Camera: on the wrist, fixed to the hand. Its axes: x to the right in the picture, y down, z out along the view.
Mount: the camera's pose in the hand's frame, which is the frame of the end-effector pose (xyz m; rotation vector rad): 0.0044 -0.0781 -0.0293 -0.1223 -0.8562 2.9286
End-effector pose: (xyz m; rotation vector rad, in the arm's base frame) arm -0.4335 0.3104 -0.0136 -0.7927 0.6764 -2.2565
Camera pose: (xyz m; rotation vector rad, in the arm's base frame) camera -0.4874 0.3661 0.0177 -0.0416 0.5069 0.7576
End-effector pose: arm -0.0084 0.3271 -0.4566 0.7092 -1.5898 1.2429
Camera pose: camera 0.0675 0.3309 -0.4219 1.1144 1.0552 -0.8567
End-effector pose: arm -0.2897 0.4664 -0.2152 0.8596 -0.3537 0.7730
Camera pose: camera -0.2301 0.4595 -0.2733 0.1889 1.6626 -1.7795
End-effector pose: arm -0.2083 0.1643 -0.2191 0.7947 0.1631 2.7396
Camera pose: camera -0.2091 0.2392 -0.2560 -0.6812 0.7074 -0.2142
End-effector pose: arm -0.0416 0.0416 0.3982 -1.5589 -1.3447 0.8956
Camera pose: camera -0.0424 0.0447 0.4817 1.1149 -1.0634 -1.4131
